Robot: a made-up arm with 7 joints. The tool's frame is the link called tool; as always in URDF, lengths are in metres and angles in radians.
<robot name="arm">
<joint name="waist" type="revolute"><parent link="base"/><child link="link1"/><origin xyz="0 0.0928 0" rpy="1.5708 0 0"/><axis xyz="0 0 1"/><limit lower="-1.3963" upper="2"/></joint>
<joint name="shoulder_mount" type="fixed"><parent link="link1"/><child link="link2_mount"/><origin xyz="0 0 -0.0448"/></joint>
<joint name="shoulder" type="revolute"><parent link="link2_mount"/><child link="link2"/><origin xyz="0 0 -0.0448" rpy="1.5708 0 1.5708"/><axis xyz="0 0 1"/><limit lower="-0.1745" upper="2"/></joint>
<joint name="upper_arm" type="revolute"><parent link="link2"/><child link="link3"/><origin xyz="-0.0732 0 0" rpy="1.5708 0 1.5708"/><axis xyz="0 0 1"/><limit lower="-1.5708" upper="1.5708"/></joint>
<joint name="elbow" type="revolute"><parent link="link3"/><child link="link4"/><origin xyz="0 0 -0.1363" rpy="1.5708 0 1.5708"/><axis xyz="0 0 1"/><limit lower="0" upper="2.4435"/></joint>
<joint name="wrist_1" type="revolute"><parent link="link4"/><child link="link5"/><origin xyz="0 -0.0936 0" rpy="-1.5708 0 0"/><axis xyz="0 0 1"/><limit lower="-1.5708" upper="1.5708"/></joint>
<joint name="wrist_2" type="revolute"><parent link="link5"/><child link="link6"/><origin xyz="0 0 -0.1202" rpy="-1.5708 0 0"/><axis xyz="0 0 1"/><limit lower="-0.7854" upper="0.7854"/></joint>
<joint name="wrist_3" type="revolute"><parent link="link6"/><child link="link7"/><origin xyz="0 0 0" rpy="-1.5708 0 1.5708"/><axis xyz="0 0 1"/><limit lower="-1.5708" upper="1.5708"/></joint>
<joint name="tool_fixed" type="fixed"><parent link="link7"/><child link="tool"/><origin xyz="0 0 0" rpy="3.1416 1.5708 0"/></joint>
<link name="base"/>
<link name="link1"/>
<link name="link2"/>
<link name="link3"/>
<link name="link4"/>
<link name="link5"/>
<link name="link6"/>
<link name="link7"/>
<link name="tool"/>
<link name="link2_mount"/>
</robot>
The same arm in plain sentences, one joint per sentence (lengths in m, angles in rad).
The arm has seven revolute joints in a row. What follows holds with every joint at zero, and every direction is one of the base frame's. The first joint lies 0.0928 m along +y from the base frame's origin and turns about -y, from -1.3963 to 2.0000 rad. The second joint lies 0.0896 m along +y from the first joint and turns about +x, from -0.1745 to 2.0000 rad. The third joint lies 0.0732 m along -z from the second joint and turns about +z, from -1.5708 to 1.5708 rad. The fourth joint lies 0.1363 m along -z from the third joint and turns about -y, from 0.0000 to 2.4435 rad. The fifth joint lies 0.0936 m along -z from the fourth joint and turns about +z, from -1.5708 to 1.5708 rad. The sixth joint lies 0.1202 m along -z from the fifth joint and turns about +y, from -0.7854 to 0.7854 rad. The seventh joint lies at the same point as the sixth joint and turns about -x, from -1.5708 to 1.5708 rad. The tool frame, which is the frame that the pose is given for, lies at the same point as the seventh joint; its axes are the base frame's turned by roll 0.0000, pitch 0.0000 and yaw 0.0000 rad (as in URDF: about the fixed x, then y, then z).
